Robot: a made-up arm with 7 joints.
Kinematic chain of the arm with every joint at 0, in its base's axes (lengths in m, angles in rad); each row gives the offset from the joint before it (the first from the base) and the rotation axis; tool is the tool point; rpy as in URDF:
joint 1: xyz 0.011 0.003 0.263 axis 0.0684 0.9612 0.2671
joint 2: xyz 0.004 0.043 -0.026 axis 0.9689 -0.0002 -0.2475
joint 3: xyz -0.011 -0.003 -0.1 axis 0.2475 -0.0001 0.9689
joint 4: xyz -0.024 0.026 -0.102 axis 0.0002 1 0
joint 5: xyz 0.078 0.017 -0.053 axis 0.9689 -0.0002 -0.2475
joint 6: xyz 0.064 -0.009 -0.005 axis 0.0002 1 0
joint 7: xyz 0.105 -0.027 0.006 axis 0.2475 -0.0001 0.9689
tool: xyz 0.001 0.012 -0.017 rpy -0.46 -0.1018 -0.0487
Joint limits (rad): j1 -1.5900..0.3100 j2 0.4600..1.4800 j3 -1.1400..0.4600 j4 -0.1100..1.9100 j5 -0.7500..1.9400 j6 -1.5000..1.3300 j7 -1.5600..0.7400
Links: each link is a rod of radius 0.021 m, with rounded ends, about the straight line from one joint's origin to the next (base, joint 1, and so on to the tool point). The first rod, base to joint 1, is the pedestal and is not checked.
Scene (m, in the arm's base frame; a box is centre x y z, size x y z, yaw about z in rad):
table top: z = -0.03
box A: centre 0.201 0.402 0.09 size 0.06 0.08 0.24 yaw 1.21
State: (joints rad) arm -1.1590 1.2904 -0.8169 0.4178 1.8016 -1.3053 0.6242
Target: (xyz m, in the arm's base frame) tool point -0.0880 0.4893 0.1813
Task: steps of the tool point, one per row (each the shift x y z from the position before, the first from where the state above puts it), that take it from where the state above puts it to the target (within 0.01 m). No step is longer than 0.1 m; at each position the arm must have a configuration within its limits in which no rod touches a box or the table.
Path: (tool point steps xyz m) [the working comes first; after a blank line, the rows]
Joints at the target: 0.3100 1.3586 -0.7517 1.3596 1.9400 -0.4180 0.1457
Straight joint move there: touches box A.

1: -0.0405 0.0118 -0.0462
2: -0.0479 0.0093 -0.0359
3: -0.0526 0.0062 -0.0248
4: -0.0545 0.0028 -0.0135
5: -0.0352 0.0467 -0.0163
6: -0.0456 0.0480 0.0015
7: -0.0509 0.0436 0.0233
8: -0.0487 0.0331 0.0456
9: -0.0376 0.0177 0.0641

